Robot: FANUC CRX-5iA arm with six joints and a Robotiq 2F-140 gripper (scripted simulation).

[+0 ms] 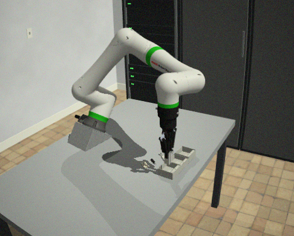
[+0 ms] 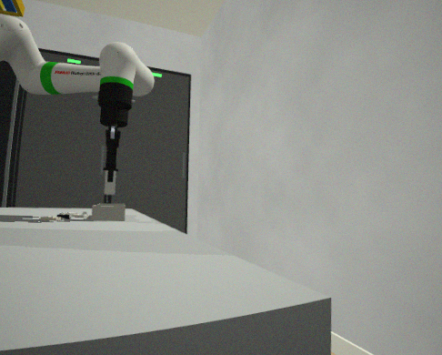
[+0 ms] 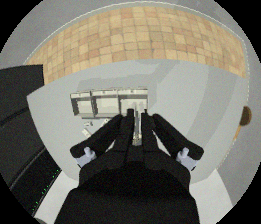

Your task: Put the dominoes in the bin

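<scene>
The pale two-compartment bin block is 100 mm to the left of my hand, 80 mm below it and 10 mm behind it. Round my hand: small dark object (130 mm behind, 100 mm below, 40 mm to the left); then cream domino (140 mm behind, 100 mm below, 10 mm to the right).
</scene>
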